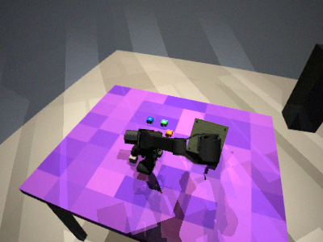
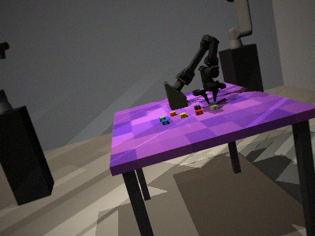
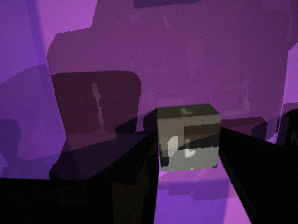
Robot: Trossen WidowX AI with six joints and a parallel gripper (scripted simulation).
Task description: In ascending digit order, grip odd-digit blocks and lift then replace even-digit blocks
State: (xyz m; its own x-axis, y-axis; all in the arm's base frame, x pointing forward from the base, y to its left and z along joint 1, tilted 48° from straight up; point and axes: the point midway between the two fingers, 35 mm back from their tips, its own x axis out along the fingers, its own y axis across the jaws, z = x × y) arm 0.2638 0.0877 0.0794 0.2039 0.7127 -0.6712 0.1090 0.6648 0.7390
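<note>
My gripper tip is right at the grey block. The rest, counted from my gripper tip: black block: 90 mm to the right, 20 mm behind; then yellow block: 200 mm to the right, 60 mm ahead; then red block: 120 mm to the right, 90 mm ahead.
</note>
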